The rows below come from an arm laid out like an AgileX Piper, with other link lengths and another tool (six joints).
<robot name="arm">
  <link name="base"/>
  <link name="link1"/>
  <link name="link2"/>
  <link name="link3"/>
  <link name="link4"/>
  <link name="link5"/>
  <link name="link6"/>
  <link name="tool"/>
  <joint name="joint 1" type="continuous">
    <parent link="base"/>
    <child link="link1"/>
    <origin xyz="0 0 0.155" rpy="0 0 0"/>
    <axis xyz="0 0 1"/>
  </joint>
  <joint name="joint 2" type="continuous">
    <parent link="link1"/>
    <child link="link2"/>
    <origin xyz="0 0 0" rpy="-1.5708 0 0"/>
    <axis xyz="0 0 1"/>
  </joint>
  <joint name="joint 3" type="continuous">
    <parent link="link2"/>
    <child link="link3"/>
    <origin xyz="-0.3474 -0.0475 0" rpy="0 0 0"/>
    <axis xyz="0 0 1"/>
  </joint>
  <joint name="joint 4" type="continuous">
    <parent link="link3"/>
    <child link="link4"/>
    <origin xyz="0.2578 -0.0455 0" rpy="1.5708 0 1.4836"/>
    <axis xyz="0 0 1"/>
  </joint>
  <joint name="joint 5" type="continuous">
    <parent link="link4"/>
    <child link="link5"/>
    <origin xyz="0 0 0" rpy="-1.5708 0 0"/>
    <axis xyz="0 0 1"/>
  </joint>
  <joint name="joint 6" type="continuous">
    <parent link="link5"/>
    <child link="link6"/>
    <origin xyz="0 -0.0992 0" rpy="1.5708 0 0"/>
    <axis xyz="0 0 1"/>
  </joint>
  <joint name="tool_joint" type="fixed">
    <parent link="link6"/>
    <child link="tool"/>
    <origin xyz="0.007 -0.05 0.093" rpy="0 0.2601 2.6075"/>
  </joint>
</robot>
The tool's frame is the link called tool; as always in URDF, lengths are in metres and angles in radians. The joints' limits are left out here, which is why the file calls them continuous.
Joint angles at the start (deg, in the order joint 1, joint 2, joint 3, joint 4, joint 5, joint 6):
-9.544, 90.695, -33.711, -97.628, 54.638, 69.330
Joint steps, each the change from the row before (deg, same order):
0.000, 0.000, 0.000, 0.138, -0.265, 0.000
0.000, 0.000, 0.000, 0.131, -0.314, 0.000
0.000, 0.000, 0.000, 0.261, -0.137, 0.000
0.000, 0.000, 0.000, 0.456, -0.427, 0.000
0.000, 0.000, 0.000, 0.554, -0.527, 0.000
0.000, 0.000, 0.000, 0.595, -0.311, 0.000
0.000, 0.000, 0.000, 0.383, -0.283, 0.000
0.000, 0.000, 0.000, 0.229, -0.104, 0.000
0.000, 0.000, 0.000, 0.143, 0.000, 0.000
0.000, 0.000, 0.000, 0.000, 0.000, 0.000
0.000, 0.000, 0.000, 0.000, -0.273, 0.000
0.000, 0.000, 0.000, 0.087, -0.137, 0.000
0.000, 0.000, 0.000, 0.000, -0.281, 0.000
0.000, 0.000, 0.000, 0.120, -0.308, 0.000
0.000, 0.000, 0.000, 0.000, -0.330, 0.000
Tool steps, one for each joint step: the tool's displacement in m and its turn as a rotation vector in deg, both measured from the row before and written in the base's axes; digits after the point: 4 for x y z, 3 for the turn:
0.0002, 0.0002, -0.0010, 0.294, -0.014, 0.053
0.0003, 0.0003, -0.0011, 0.328, -0.014, 0.089
-0.0004, 0.0001, -0.0009, 0.267, -0.027, -0.122
-0.0003, 0.0003, -0.0020, 0.615, -0.052, -0.098
-0.0003, 0.0004, -0.0025, 0.753, -0.067, -0.114
-0.0009, 0.0003, -0.0020, 0.607, -0.070, -0.278
-0.0004, 0.0003, -0.0015, 0.456, -0.050, -0.128
-0.0004, 0.0001, -0.0007, 0.221, -0.028, -0.117
-0.0004, 0.0000, -0.0003, 0.087, -0.015, -0.113
0.0000, 0.0000, 0.0000, 0.000, 0.000, 0.000
0.0006, 0.0003, -0.0007, 0.215, -0.013, 0.168
0.0001, 0.0001, -0.0005, 0.161, -0.016, 0.016
0.0006, 0.0003, -0.0007, 0.221, -0.014, 0.172
0.0003, 0.0003, -0.0010, 0.316, -0.028, 0.095
0.0007, 0.0004, -0.0008, 0.260, -0.017, 0.203

